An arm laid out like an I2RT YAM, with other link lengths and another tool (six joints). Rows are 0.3 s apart.
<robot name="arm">
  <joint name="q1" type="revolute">
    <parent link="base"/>
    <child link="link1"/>
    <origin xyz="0 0 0.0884" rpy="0 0 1.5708"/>
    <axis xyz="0 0 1"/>
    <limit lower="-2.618" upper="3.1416"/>
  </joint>
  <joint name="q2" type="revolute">
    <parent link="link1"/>
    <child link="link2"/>
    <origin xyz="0.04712 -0.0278 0.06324" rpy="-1.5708 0 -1.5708"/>
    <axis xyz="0 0 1"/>
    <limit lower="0" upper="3.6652"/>
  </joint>
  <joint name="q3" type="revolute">
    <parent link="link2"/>
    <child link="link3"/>
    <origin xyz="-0.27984 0 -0.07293" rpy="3.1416 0 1.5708"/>
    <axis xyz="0 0 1"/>
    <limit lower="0" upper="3.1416"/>
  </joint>
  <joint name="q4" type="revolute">
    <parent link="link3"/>
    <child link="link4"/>
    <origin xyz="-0.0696 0.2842 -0.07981" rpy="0 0 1.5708"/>
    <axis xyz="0 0 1"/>
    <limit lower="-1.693" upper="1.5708"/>
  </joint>
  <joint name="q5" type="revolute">
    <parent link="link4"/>
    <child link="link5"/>
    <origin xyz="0.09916 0.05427 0.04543" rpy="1.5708 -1.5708 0"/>
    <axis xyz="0 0 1"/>
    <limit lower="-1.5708" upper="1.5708"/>
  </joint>
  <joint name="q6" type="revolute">
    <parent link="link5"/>
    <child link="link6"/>
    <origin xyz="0 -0.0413 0.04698" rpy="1.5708 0 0"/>
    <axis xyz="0 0 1"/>
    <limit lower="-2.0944" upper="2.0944"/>
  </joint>
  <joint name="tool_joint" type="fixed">
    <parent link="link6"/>
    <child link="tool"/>
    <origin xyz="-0.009 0.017 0.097" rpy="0 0.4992 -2.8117"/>
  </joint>
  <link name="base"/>
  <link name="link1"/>
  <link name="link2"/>
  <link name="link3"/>
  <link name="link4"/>
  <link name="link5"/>
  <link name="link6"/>
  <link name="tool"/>
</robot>
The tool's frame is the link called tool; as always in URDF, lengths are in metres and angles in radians.
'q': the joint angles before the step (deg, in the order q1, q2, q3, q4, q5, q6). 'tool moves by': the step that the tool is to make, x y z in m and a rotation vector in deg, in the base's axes. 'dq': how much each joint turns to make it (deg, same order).
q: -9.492, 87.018, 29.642, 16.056, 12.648, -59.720
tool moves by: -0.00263, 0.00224, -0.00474, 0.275, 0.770, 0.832
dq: 0.045, 0.208, -0.463, -0.044, -0.684, -0.425
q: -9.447, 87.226, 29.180, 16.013, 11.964, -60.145
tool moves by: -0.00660, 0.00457, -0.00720, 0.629, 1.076, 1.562
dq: 0.048, -0.296, -1.307, -0.015, -1.416, -0.710
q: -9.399, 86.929, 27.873, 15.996, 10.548, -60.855
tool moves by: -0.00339, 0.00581, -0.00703, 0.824, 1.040, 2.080
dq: 0.170, 0.301, -0.714, 0.000, -1.829, -0.861
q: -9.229, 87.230, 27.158, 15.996, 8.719, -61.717
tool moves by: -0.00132, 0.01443, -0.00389, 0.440, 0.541, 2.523
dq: 1.902, -0.118, -0.692, 0.002, -0.694, -0.180
